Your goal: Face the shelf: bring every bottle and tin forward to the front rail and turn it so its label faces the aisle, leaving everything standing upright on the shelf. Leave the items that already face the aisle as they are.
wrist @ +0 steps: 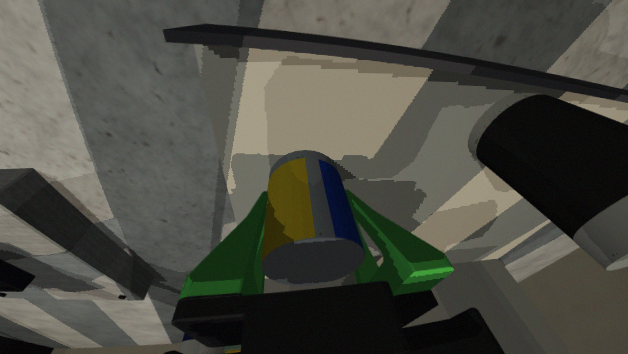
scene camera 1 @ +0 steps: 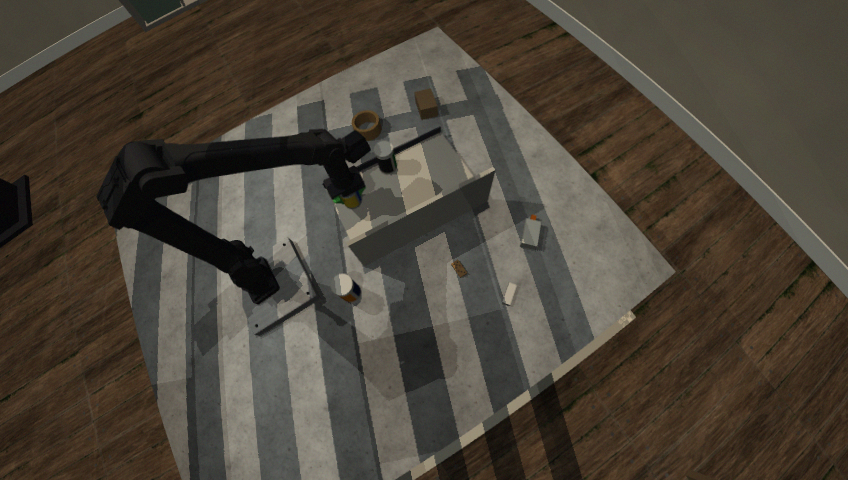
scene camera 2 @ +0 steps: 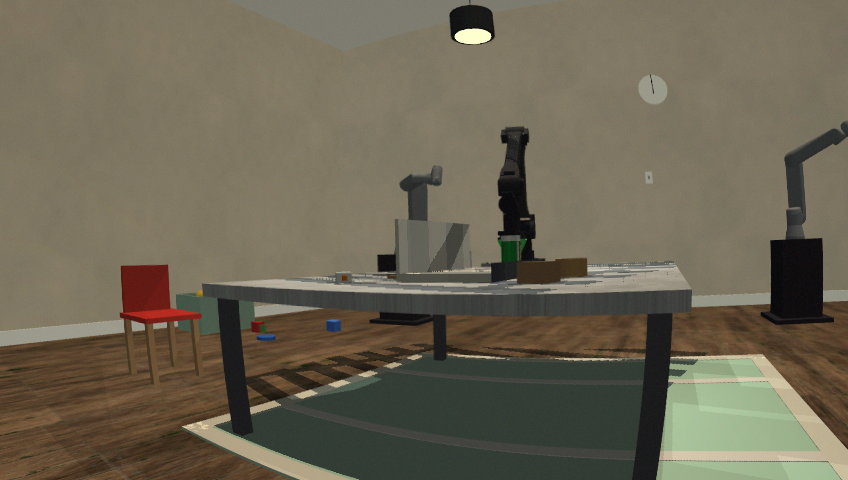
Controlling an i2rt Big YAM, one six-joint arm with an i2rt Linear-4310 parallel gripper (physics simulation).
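Places are measured from the arm's base along level axes (x right, y ahead, z up), in centimetres.
Where they show: gripper, fingertip midpoint: (wrist: 306,196) (scene camera 1: 351,198); arm's base at its link origin: (scene camera 1: 260,280).
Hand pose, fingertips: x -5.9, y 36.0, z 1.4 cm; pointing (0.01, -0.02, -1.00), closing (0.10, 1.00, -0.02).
Each offset is from my fingertips to the top centre of the thing. "*": to the spot under its first point. Level surfaces: height alone.
My gripper (scene camera 1: 349,196) (wrist: 306,196) is shut on a short grey tin with yellow and blue bands @[* dy -0.4, dx +2.8, dz +2.7 cm] (scene camera 1: 352,201) (wrist: 289,200). The tin is upright over the left part of the shelf board @[dz -1.9 cm] (scene camera 1: 453,159) (wrist: 325,105), set back from the dark front rail (scene camera 1: 416,139) (scene camera 2: 504,271) (wrist: 350,46). Its bands show on the side towards the rail. Whether its base touches the board is unclear. A taller black can with a pale lid @[dy +15.6, dx -3.9, dz +8.0 cm] (scene camera 1: 387,162) (wrist: 545,160) stands close behind the rail, to the right in the wrist view; its green side @[* dy +18.4, dx -4.3, dz +3.4 cm] (scene camera 2: 509,251) shows in scene camera 2.
The tall back panel @[* dy +12.2, dx +21.5, dz +7.2 cm] (scene camera 1: 422,218) (scene camera 2: 428,246) closes the shelf's rear. A white, orange and blue tin @[dy -15.3, dx +23.8, dz +5.7 cm] (scene camera 1: 349,288) stands on the table near the arm's base. A tan ring @[dy +18.7, dx -23.1, dz +0.8 cm] (scene camera 1: 365,136) and a brown block @[dy +40.7, dx -18.4, dz +0.8 cm] (scene camera 1: 426,104) lie beyond the rail. A grey box @[dy +38.0, dx +39.6, dz -1.4 cm] (scene camera 1: 531,233) lies behind the shelf.
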